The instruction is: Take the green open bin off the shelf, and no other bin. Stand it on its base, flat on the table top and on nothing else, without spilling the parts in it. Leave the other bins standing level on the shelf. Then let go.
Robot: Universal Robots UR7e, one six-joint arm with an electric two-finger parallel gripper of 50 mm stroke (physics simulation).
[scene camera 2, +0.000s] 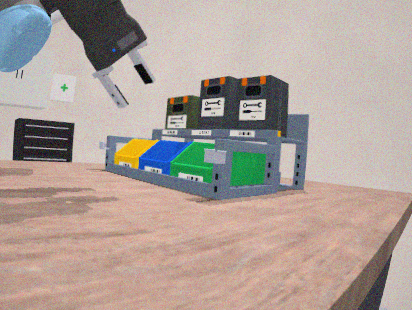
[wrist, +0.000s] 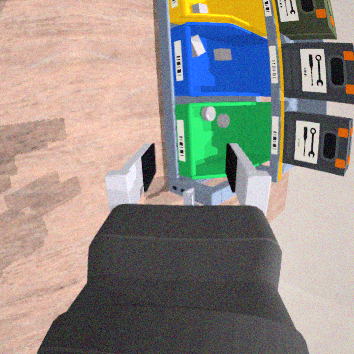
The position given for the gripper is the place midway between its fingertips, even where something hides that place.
Labels:
The gripper shows in scene camera 2 (137,93) and in the wrist view (190,157). A green open bin shows in scene camera 2 (189,164) and in the wrist view (201,145). A blue bin shows in scene camera 2 (157,159) and in the wrist view (247,73).

